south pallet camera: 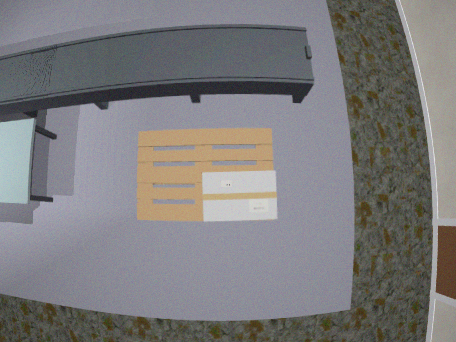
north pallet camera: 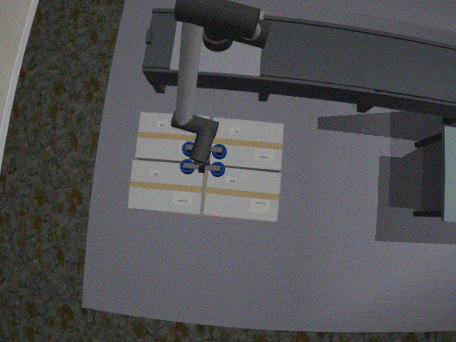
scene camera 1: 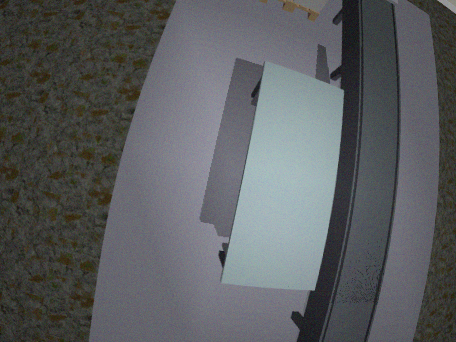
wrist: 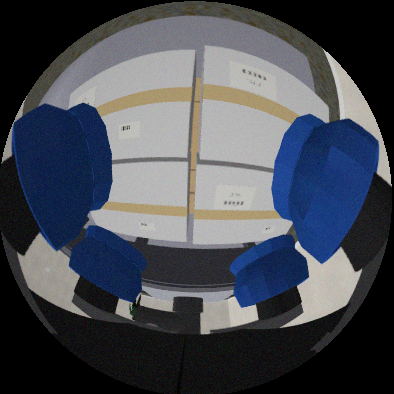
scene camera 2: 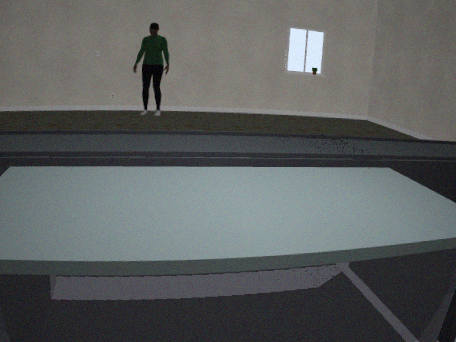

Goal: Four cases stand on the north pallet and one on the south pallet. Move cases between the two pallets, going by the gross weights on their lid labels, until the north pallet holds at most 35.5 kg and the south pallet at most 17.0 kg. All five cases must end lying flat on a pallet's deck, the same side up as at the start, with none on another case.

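Four white cases with tan tape stand on the north pallet, two by two. In the north pallet camera they are the upper left case, upper right case, lower left case and lower right case. The lid labels are too small to read. My vacuum gripper is open; its four blue cups hang above the middle of the four cases, with no case on them. A fifth white case lies flat at the lower right of the south pallet.
A pale table stands between the pallets. The dark floor rail runs alongside both pallets and the table. A person in a green top stands beyond the rail.
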